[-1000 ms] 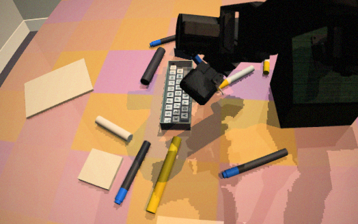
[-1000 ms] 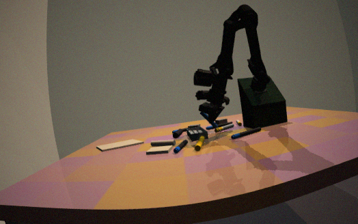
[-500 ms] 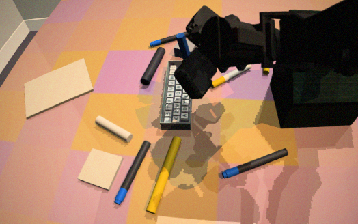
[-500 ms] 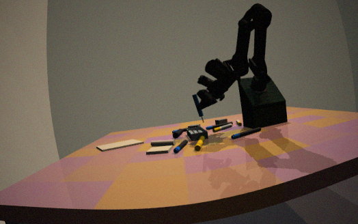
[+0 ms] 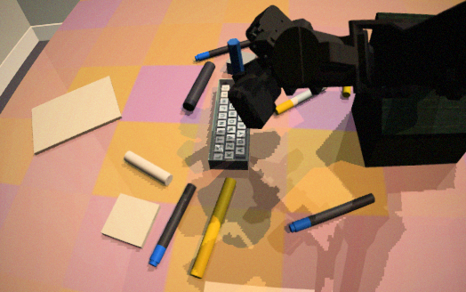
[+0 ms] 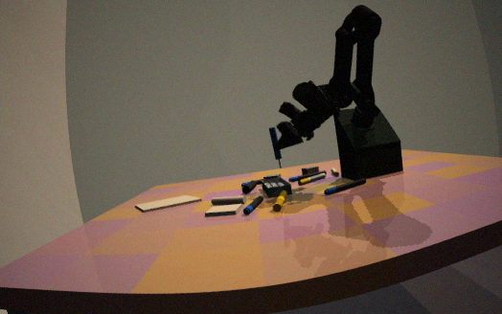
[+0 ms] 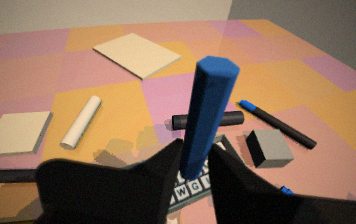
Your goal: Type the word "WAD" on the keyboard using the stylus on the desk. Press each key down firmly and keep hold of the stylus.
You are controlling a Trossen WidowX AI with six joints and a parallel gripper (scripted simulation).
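Right now the black cylinder is 70 mm ahead of my gripper tip, 100 mm to the right of it and 110 mm below it. Round my gripper tip: yellow marker: 50 mm ahead, 200 mm to the left, 110 mm below; stylus: 20 mm below; white cylinder: 160 mm ahead, 80 mm to the left, 110 mm below.
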